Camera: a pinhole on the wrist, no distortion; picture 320 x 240 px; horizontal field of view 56.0 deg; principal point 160.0 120.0 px. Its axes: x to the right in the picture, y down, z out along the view. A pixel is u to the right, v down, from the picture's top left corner.
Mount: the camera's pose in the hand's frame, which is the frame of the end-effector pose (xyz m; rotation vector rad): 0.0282 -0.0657 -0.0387 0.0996 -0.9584 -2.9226
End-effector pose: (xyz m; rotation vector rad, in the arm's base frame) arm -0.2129 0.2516 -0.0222 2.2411 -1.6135 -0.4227
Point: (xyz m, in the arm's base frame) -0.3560 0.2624 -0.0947
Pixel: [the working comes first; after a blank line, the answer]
In the camera's frame: 0.0604 -0.0277 0.2280

240 83
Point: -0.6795 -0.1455 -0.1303
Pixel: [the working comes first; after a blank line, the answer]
In the camera's frame: -0.2672 -0.1927 0.5991

26 23
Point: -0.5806 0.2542 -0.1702
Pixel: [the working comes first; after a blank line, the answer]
In the camera's frame: 0.0989 -0.0600 0.4597

225 81
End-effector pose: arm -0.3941 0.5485 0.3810 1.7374 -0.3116 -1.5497
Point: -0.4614 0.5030 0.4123
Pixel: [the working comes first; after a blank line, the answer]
In the camera's frame: 0.0247 -0.0088 0.1562

208 103
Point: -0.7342 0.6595 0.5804
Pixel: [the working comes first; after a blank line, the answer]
In the camera's frame: 0.3072 0.1577 0.2964

outside the picture
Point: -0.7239 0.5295 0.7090
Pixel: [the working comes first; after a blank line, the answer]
In the camera's frame: 0.3004 0.0411 0.4375

outside the picture
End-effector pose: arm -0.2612 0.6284 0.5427 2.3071 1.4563 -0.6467
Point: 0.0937 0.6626 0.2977
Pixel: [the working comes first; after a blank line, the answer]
In the camera's frame: -0.2972 -0.1883 0.3193

outside the picture
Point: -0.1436 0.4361 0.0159
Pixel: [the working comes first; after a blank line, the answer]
In the camera's frame: -0.1967 0.1491 0.5705

56 199
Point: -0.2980 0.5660 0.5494
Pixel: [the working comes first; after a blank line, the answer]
In the camera's frame: 0.0845 -0.0084 0.0999

outside the picture
